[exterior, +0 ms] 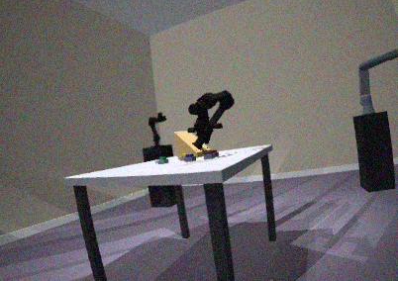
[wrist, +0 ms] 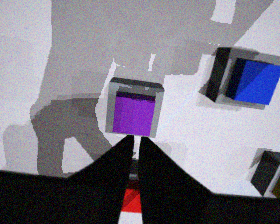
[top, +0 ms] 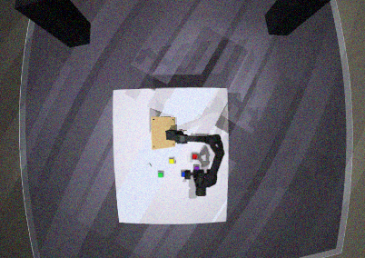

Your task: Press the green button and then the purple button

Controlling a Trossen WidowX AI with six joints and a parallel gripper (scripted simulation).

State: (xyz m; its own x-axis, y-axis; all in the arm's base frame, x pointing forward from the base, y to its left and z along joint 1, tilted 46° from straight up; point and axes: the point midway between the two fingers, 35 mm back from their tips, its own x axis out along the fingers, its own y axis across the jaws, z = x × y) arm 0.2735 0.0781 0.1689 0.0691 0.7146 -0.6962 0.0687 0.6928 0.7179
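Right now the purple button is 5 cm below my gripper tip. Also, from my gripper tip: red button 9 cm behind, 1 cm to the right, 5 cm below; then blue button 3 cm ahead, 10 cm to the right, 5 cm below; then yellow button 8 cm behind, 18 cm to the right, 5 cm below.
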